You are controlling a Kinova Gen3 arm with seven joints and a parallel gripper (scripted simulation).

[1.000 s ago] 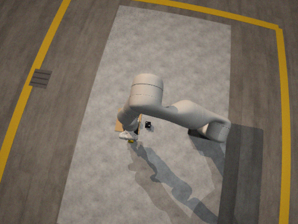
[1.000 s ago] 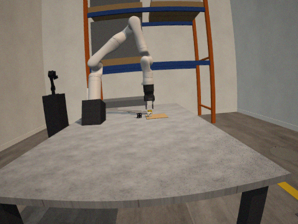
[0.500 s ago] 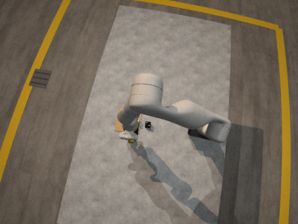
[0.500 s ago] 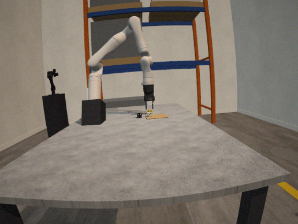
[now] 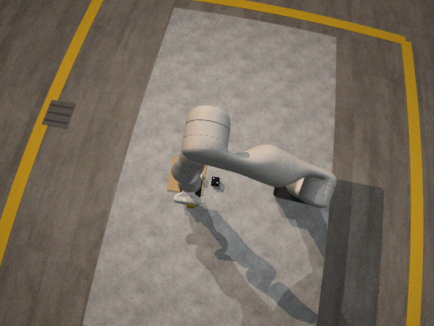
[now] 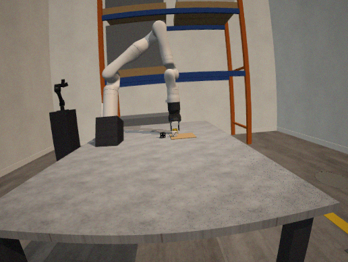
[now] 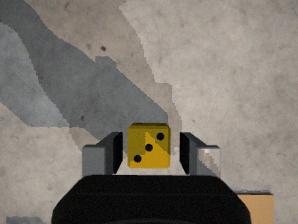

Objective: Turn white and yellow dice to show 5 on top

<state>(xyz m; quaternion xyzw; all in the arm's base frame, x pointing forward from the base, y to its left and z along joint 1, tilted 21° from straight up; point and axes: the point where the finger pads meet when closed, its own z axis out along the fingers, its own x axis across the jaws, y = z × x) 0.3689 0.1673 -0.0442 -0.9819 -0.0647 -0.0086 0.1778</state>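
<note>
Now: hand 20 mm above the yellow die. Round my hand: white die (110 mm to the right, 20 mm below); tan mat (40 mm ahead, 110 mm to the right, 30 mm below); black die (70 mm behind, 110 mm to the right, 20 mm below).
</note>
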